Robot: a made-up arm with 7 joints.
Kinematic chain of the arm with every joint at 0, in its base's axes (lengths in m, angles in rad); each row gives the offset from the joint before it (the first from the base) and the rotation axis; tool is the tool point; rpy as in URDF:
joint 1: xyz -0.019 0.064 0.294 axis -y
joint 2: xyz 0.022 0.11 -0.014 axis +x
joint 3: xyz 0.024 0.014 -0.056 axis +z
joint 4: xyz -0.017 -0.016 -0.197 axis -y
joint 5: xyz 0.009 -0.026 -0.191 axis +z
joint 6: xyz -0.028 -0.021 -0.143 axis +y
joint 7: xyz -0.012 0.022 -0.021 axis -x
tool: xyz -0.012 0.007 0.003 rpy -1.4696 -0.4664 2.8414
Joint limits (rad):
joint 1: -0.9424..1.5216
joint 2: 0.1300..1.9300
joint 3: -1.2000..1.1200
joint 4: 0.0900..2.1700
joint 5: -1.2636..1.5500
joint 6: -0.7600..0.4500
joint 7: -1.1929..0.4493
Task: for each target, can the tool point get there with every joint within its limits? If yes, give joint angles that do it. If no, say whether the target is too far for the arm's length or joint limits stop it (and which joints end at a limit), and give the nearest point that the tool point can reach.
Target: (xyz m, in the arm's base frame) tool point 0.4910 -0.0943 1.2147
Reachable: no: too far | nearest point 0.3375 0.1055 0.6522 | short by 0.616 m
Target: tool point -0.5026 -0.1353 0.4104
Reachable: no: joint limits stop it (at a limit: joint 1, joint 2, joint 3, joint 5, joint 7) | nearest point -0.2679 0.1277 0.4723 | short by 0.358 m
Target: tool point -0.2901 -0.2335 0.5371
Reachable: no: joint limits stop it (at a limit: joint 2, joint 3, joint 4, joint 5, joint 6, joint 7) | nearest point -0.2446 0.1193 0.4963 | short by 0.358 m
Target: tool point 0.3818 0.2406 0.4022
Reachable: yes | joints 1.0487 1.0641 -0.5130 1.8406 0.7907 0.1575 -0.1428
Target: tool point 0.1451 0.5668 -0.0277
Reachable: yes | joints -0.3375 1.4291 -0.7485 1.1241 -0.8684 0.2353 0.3129
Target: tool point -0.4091 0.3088 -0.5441
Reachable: no: too far | nearest point -0.2873 0.2661 -0.2825 | short by 0.292 m
